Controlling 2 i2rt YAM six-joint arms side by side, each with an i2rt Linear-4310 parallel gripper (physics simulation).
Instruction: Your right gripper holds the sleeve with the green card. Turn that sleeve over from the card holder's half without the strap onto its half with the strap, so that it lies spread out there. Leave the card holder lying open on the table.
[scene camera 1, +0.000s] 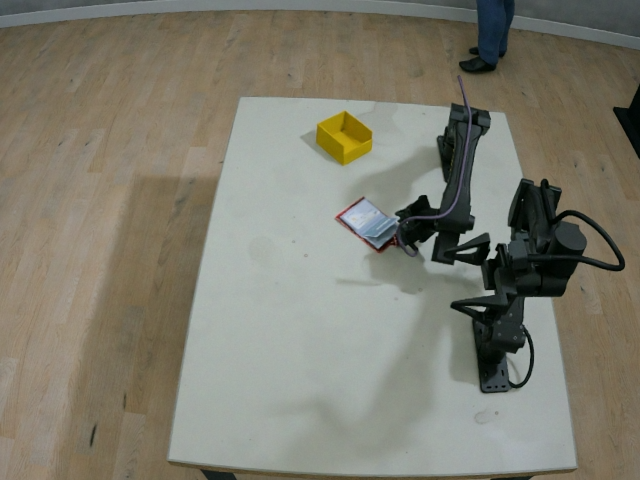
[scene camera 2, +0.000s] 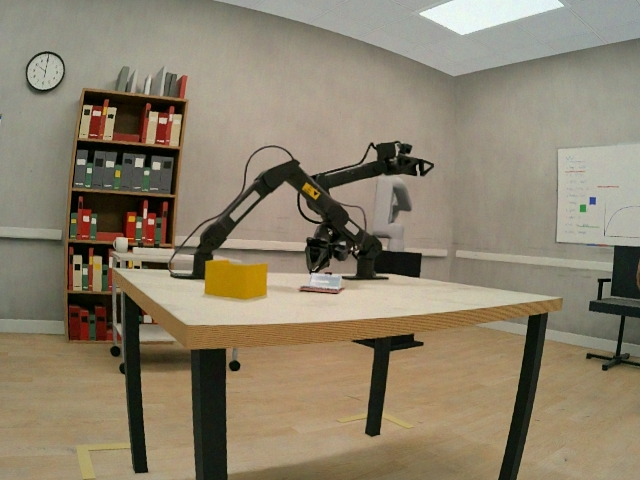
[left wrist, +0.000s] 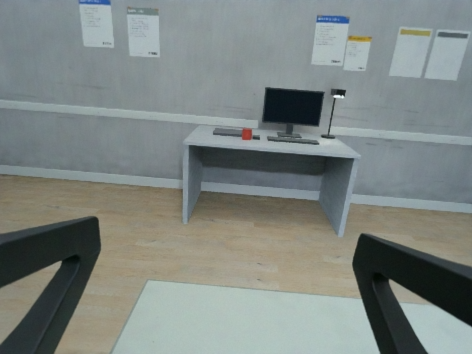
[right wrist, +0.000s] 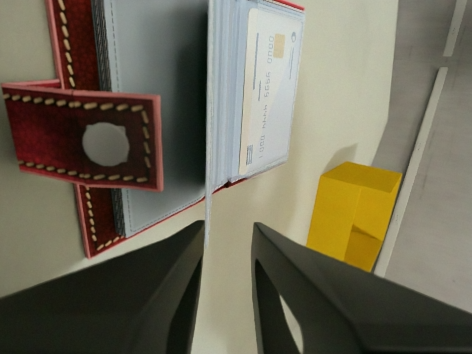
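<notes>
The red card holder (scene camera 1: 378, 250) (scene camera 2: 321, 290) (right wrist: 93, 220) lies open on the table. Its strap (right wrist: 45, 120) is at the left in the right wrist view. One sleeve (scene camera 1: 382, 227) (scene camera 2: 325, 280) (right wrist: 209, 150) stands up from the holder, seen edge-on in the right wrist view; its card's green face does not show there. A pale card (right wrist: 267, 95) lies in a sleeve on the half without the strap. My right gripper (right wrist: 228, 236) (scene camera 2: 313, 268) is slightly open, the sleeve's edge beside its left finger in the right wrist view. My left gripper (scene camera 1: 449, 279) (scene camera 2: 428, 167) (left wrist: 229, 240) is open and empty, away from the holder.
A yellow open box (scene camera 1: 356, 150) (scene camera 2: 235, 280) (right wrist: 332, 215) stands on the table (scene camera 1: 289, 361), above the holder in scene camera 1. The right arm reaches over the table beside the holder. A person stands beyond the table in scene camera 1.
</notes>
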